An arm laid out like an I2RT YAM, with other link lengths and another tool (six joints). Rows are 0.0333 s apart.
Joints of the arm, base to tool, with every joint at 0 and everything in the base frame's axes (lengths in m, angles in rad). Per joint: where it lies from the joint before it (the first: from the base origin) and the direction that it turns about. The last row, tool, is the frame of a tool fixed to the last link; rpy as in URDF.
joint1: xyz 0 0 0.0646 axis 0 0 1
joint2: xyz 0.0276 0.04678 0.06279 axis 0 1 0
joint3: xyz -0.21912 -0.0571 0 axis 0 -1 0
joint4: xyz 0.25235 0.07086 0.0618 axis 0 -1 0
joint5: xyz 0.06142 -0.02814 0.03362 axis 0 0 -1
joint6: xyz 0.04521 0 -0.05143 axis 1 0 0
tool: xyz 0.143 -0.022 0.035 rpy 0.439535 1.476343 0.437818
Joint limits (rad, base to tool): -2.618..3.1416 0..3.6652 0..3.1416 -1.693..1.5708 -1.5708..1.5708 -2.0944..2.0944
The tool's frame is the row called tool.
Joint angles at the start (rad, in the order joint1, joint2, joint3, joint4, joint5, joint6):
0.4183, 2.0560, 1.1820, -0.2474, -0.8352, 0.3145
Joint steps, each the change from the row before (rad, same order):
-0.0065, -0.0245, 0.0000, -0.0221, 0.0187, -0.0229
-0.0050, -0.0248, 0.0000, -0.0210, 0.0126, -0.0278
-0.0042, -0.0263, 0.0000, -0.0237, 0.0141, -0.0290
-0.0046, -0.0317, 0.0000, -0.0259, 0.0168, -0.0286
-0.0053, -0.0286, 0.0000, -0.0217, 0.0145, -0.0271
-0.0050, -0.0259, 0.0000, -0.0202, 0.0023, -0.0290
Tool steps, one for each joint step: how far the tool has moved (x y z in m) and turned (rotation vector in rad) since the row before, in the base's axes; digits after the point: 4 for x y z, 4 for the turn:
0.0037, -0.0041, 0.0066, -0.0138, -0.0271, -0.0007
0.0027, -0.0028, 0.0076, -0.0086, -0.0298, 0.0067
0.0021, -0.0028, 0.0079, -0.0107, -0.0300, 0.0078
0.0024, -0.0033, 0.0096, -0.0121, -0.0333, 0.0061
0.0024, -0.0033, 0.0089, -0.0102, -0.0321, 0.0056
0.0008, -0.0017, 0.0091, -0.0010, -0.0281, 0.0127

